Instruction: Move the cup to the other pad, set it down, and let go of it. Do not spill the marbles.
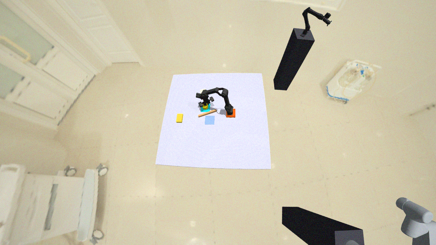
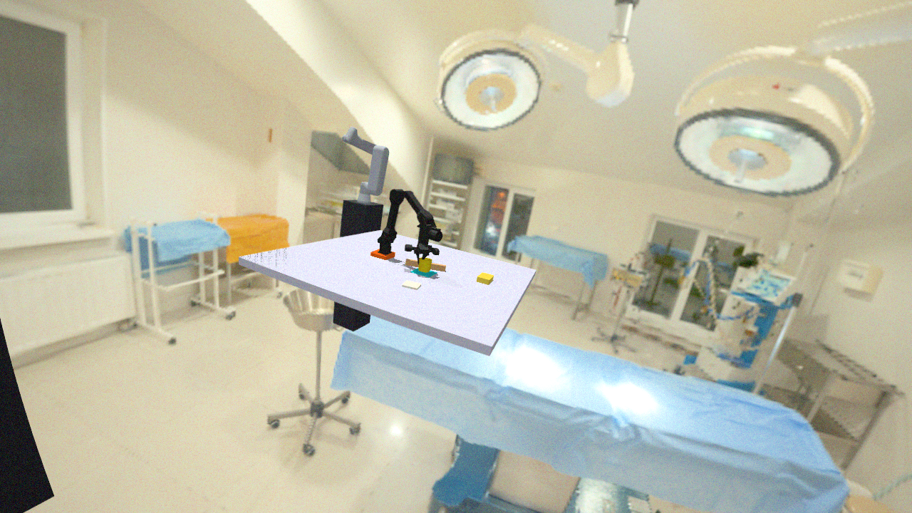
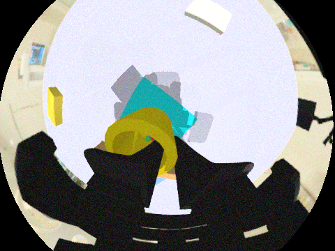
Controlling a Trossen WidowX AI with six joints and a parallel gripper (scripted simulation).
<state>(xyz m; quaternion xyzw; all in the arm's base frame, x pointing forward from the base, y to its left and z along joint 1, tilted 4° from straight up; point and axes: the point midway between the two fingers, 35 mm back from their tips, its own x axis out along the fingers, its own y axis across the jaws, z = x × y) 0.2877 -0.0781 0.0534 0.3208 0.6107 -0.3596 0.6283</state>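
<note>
Now: gripper tip 2 cm short of the yellow cup and 2 cm to the right of it. The rest, counted from my gripper tip: teal pad (3 cm ahead, 2 cm to the left, 5 cm below); light blue pad (5 cm behind, 18 cm to the left, 5 cm below); wooden bar (1 cm behind, 10 cm to the left, 3 cm below).
</note>
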